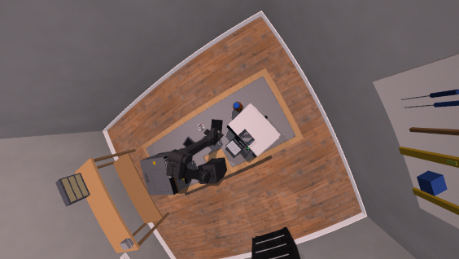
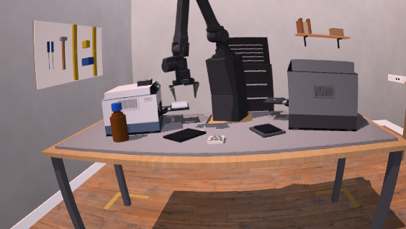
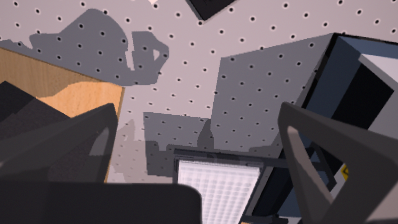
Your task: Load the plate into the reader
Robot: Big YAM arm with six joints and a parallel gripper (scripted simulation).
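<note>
Now: the multi-well plate 15 cm behind my hand, 10 cm to the right of it and 6 cm below it. The rest, counted from my hand: brown capped bottle (22 cm ahead, 27 cm to the right, 4 cm below); then flat black pad (11 cm ahead, 3 cm to the left, 15 cm below); then LP1 label (7 cm behind, 34 cm to the left, 16 cm below).
</note>
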